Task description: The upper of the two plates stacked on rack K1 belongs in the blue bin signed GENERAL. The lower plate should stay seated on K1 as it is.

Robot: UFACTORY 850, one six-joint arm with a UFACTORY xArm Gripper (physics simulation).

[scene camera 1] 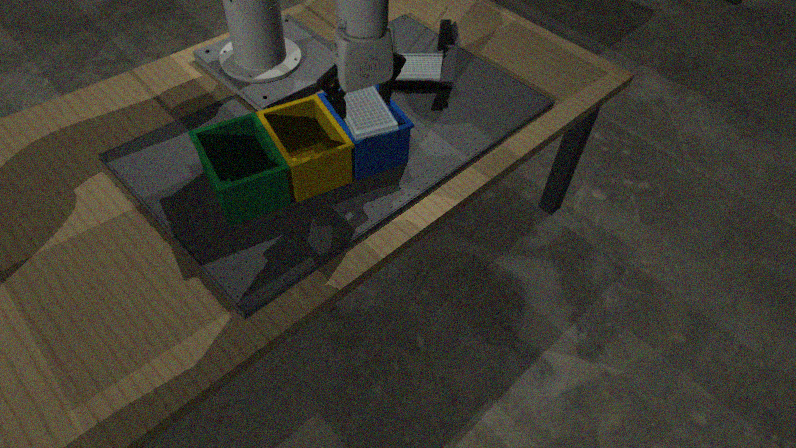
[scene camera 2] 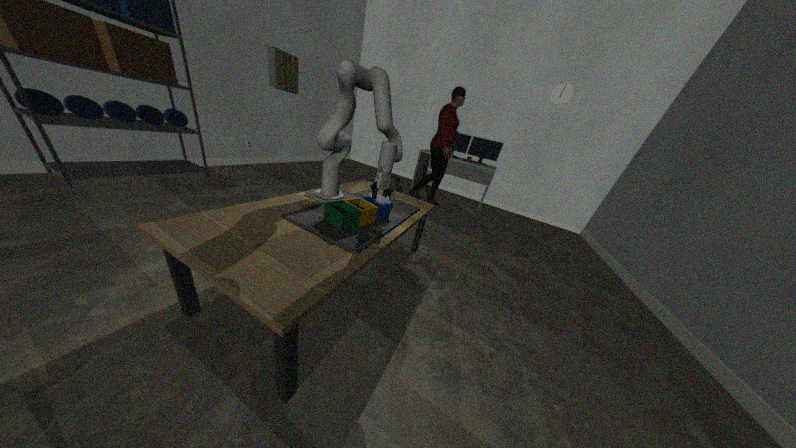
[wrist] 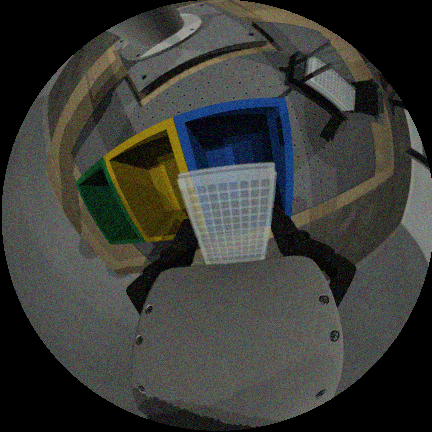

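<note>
My gripper [scene camera 1: 366, 108] [wrist: 231, 222] is shut on a white gridded plate [scene camera 1: 370, 115] [scene camera 2: 382, 198] [wrist: 230, 200], the upper one, gripping it by its two sides. The plate is over the blue bin [scene camera 1: 384, 154] [scene camera 2: 383, 212] [wrist: 235, 104]. In scene camera 1 it overlaps the bin's opening and near rim; how far it is above the rim is hard to tell. In the wrist view it covers the lower part of the opening. The GENERAL sign cannot be read. The lower plate [scene camera 1: 421, 66] [wrist: 332, 86] sits on the dark rack K1 [scene camera 1: 423, 85] [wrist: 320, 100], apart from my gripper.
A yellow bin [scene camera 1: 323, 173] [scene camera 2: 366, 215] [wrist: 172, 142] stands beside the blue bin, with a green bin [scene camera 1: 259, 197] [scene camera 2: 343, 217] [wrist: 100, 197] beyond it. The arm's base [scene camera 1: 257, 41] stands behind the bins. A person in red [scene camera 2: 446, 125] is near a desk in the background.
</note>
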